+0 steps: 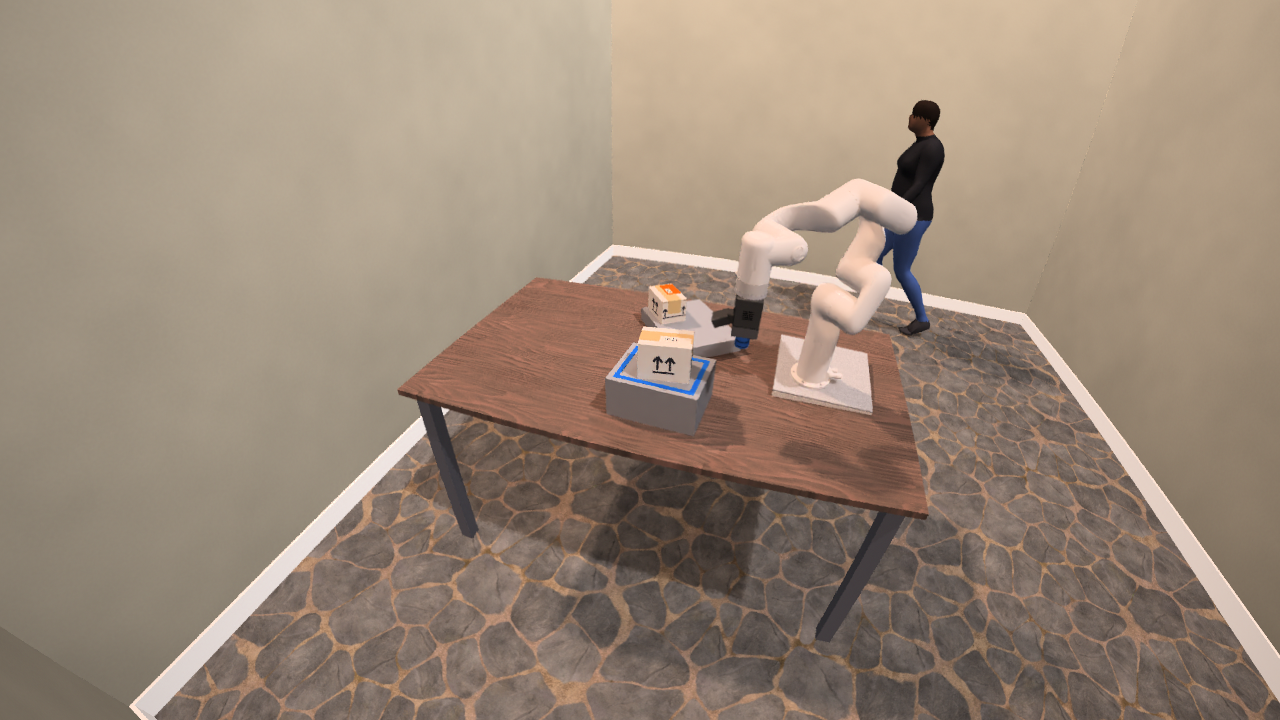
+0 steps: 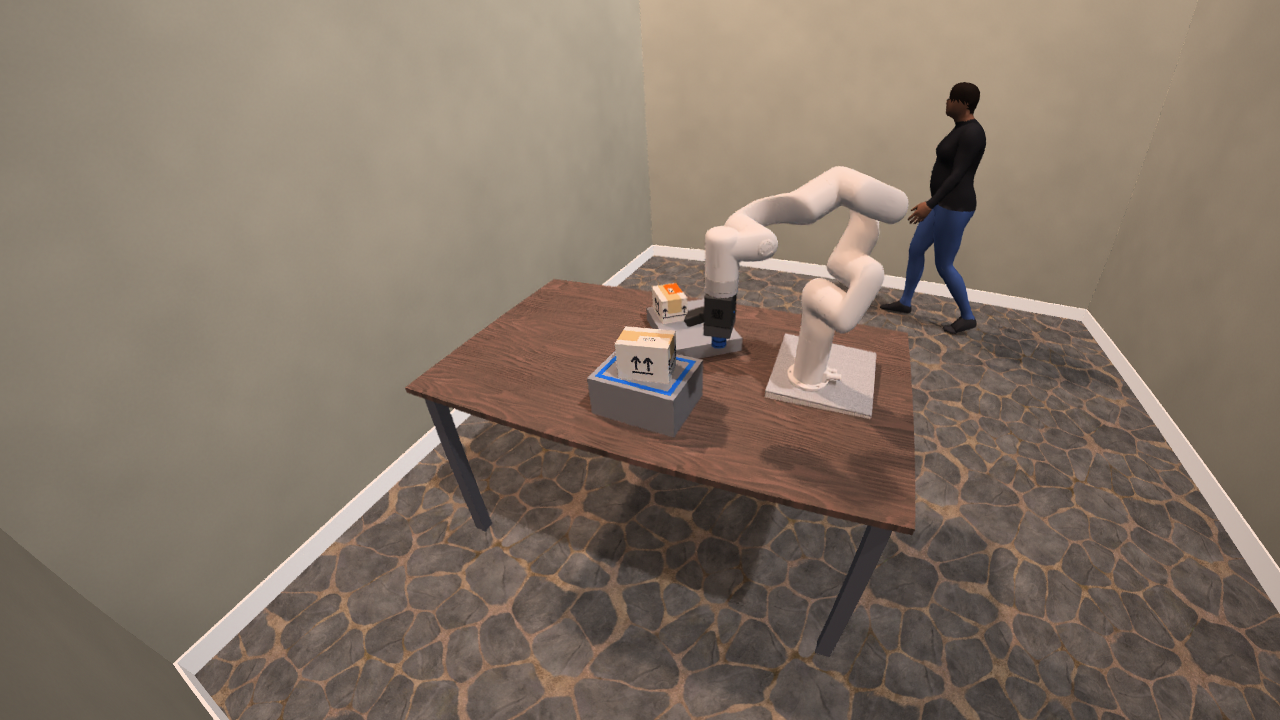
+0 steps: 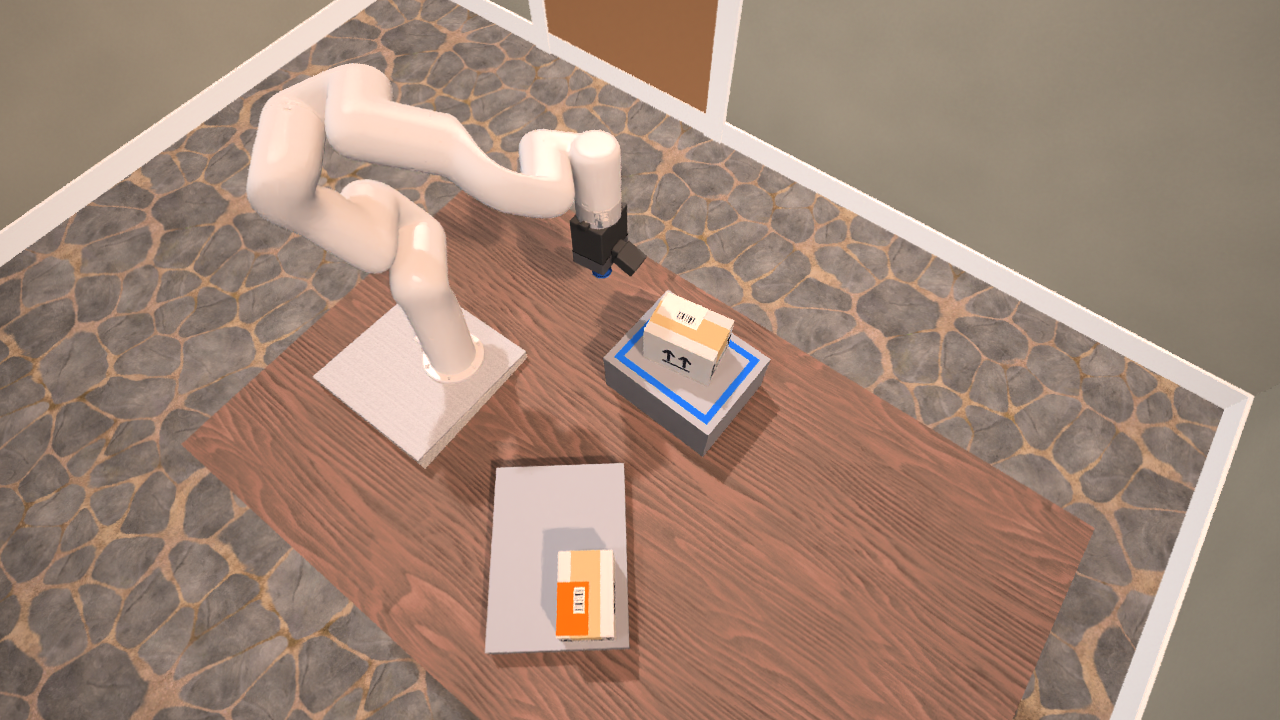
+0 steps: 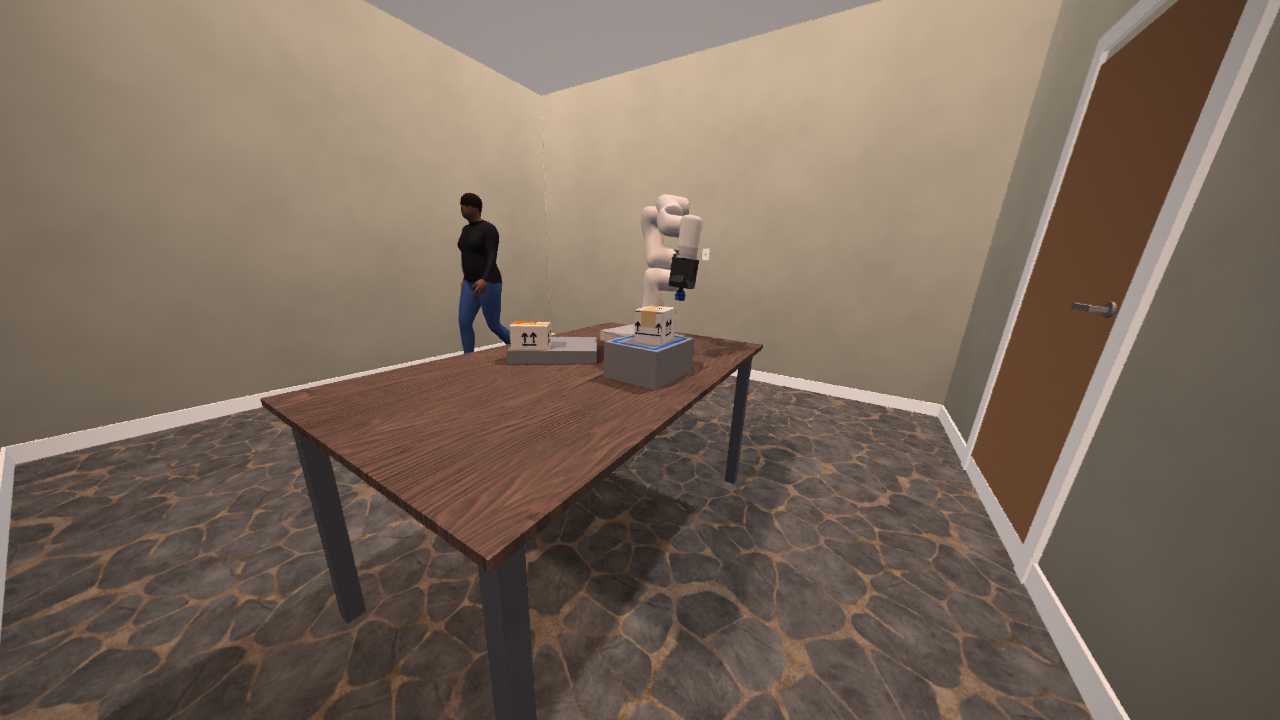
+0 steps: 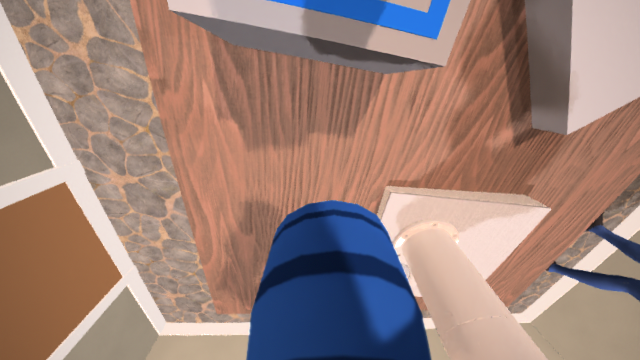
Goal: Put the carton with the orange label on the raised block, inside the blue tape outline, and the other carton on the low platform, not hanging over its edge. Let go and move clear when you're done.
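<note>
The carton with the orange label (image 1: 666, 306) (image 2: 669, 304) (image 3: 586, 595) (image 4: 529, 336) stands upright near one corner of the low platform (image 3: 528, 537) (image 4: 577, 351) (image 5: 605, 65). The other carton (image 1: 665, 358) (image 2: 644, 356) (image 3: 684, 338) (image 4: 654, 324) stands upright on the raised block (image 1: 648, 407) (image 2: 635, 404) (image 3: 657, 402) (image 5: 300, 50). Blue tape (image 3: 707, 419) (image 5: 435, 25) shows around its visible sides; the far side is partly hidden. My suction cup (image 1: 742, 342) (image 2: 718, 342) (image 3: 602, 272) (image 4: 680, 295) (image 5: 332, 220) is open, holding nothing, in the air beside the raised block, on its arm-base side, apart from both cartons.
The arm's base plate (image 1: 854, 394) (image 3: 358, 385) lies on the wooden table (image 3: 850, 537) (image 4: 429, 438), near both the block and the platform. A person (image 1: 917, 170) (image 2: 962, 170) (image 4: 478, 255) in a black top and blue trousers is on the floor beyond the table.
</note>
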